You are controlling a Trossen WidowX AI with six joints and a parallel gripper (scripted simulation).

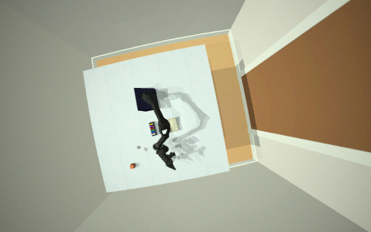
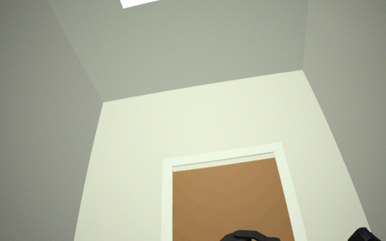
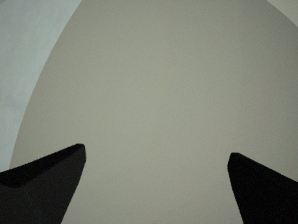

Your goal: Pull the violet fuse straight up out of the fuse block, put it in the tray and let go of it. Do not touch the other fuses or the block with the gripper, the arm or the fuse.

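Right now my gripper tip is 370 mm past the cream tray, 170 mm above it and 40 mm to the right of it. Also, from my gripper tip: orange cube 440 mm to the right, 150 mm below, 60 mm behind; then orange-brown stick 150 mm below, 50 mm to the right, 40 mm behind; then small grey piece 340 mm to the right, 230 mm behind, 160 mm below.
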